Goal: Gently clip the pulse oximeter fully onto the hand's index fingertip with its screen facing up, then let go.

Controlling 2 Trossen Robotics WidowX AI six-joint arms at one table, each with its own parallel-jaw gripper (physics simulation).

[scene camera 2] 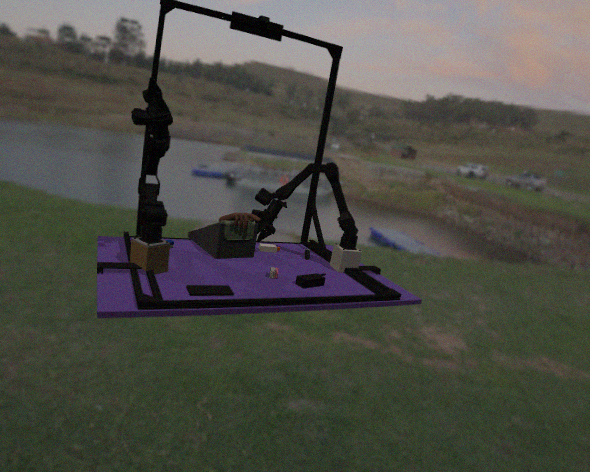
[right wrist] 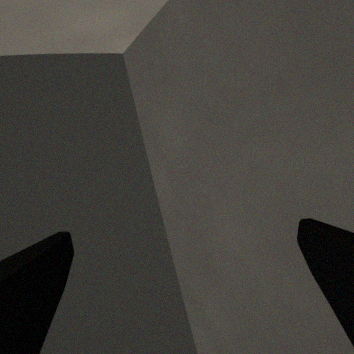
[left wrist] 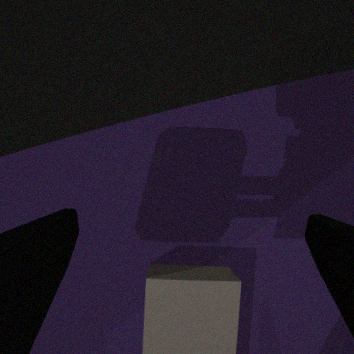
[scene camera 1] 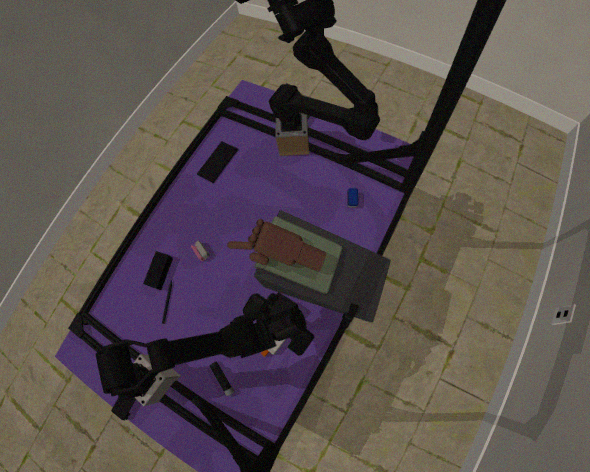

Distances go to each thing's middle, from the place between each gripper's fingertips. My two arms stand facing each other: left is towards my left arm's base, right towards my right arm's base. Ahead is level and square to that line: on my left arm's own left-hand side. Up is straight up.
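Scene:
The grey plate (scene camera 2: 211,238) is 3 cm behind my left hand and 16 cm to the right of it, and it is 1 cm below that hand.
Seen from my right hand, the grey plate is 420 mm to the left, 350 mm behind and 610 mm below.

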